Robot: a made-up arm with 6 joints. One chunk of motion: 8 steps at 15 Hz.
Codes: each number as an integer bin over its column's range. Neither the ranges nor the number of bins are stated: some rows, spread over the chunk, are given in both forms.
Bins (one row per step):
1: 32 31 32 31 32 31
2: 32 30 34 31 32 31
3: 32 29 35 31 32 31
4: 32 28 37 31 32 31
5: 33 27 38 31 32 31
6: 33 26 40 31 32 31
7: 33 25 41 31 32 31
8: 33 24 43 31 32 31
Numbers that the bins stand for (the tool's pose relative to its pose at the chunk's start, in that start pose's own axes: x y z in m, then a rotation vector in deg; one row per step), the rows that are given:
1: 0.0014 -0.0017 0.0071 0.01 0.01 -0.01
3: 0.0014 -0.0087 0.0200 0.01 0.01 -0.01
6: 0.0043 -0.0192 0.0414 0.01 0.01 -0.01
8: 0.0043 -0.0262 0.0543 0.01 0.01 -0.01
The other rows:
2: 0.0014 -0.0052 0.0157 0.01 0.01 -0.01
4: 0.0014 -0.0122 0.0286 0.01 0.01 -0.01
5: 0.0043 -0.0157 0.0329 0.01 0.01 -0.01
7: 0.0043 -0.0227 0.0457 0.01 0.01 -0.01

